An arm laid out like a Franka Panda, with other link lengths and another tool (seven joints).
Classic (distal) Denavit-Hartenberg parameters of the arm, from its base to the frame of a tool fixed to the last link. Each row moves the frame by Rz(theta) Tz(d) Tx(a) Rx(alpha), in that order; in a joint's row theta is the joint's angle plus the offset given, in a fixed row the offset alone. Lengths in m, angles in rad.
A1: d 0.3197, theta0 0, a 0, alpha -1.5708
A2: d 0, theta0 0, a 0, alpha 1.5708
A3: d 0.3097, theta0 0, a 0.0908, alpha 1.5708
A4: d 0, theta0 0, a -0.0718, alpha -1.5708
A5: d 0.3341, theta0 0, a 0, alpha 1.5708
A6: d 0, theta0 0, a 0.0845, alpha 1.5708
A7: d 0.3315, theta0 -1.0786, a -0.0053, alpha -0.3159
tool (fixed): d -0.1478, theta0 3.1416, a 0, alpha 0
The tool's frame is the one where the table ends.
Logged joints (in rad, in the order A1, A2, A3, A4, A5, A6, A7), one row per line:
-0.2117 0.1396 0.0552 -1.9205 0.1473 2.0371 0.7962
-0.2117 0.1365 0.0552 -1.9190 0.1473 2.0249 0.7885
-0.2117 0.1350 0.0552 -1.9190 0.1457 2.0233 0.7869
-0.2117 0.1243 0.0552 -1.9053 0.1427 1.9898 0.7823
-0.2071 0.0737 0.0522 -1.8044 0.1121 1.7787 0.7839
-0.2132 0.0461 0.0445 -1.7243 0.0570 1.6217 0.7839
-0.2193 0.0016 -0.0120 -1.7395 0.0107 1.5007 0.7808
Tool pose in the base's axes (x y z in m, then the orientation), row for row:
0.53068 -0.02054 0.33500 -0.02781 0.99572 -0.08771 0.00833
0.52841 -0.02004 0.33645 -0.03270 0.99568 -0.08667 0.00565
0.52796 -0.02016 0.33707 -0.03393 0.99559 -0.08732 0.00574
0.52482 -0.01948 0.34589 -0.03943 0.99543 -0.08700 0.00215
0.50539 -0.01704 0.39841 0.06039 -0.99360 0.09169 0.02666
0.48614 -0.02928 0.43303 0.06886 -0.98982 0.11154 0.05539
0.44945 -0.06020 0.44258 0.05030 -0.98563 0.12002 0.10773
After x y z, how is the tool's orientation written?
As a quaternion, x y z w.
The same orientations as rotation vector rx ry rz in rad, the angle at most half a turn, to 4 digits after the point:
-0.0869 3.1117 -0.2741
-0.1024 3.1168 -0.2713
-0.1062 3.1163 -0.2733
-0.1237 3.1229 -0.2729
0.1866 -3.0696 0.2833
0.2090 -3.0045 0.3386
0.1480 -2.9005 0.3532

